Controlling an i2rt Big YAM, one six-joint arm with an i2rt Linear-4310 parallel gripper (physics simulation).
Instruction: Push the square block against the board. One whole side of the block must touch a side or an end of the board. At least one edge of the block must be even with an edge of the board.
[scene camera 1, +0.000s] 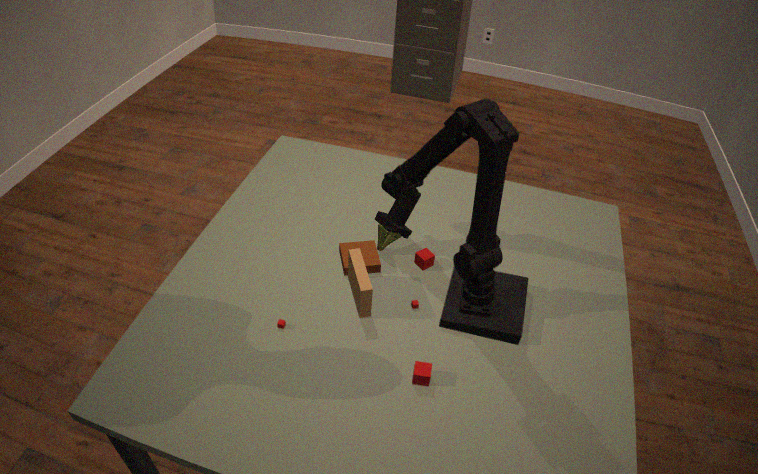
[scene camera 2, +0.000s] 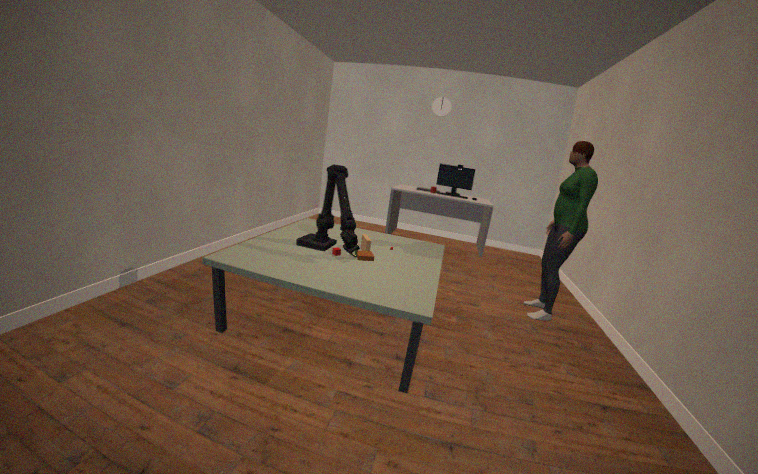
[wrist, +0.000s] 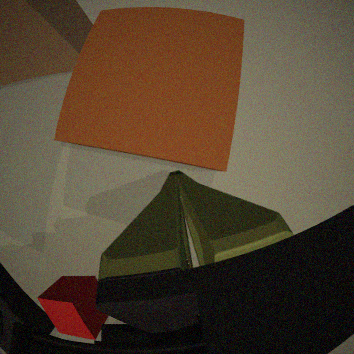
My gripper (scene camera 1: 379, 250) is shut, holding nothing. Also in view: a square block (scene camera 1: 368, 249). On the table rests a pale wooden board (scene camera 1: 361, 287).
The pale wooden board shows as well in the wrist view (wrist: 44, 44). The square block also shows in the wrist view (wrist: 163, 86). My gripper also shows in the wrist view (wrist: 176, 179).
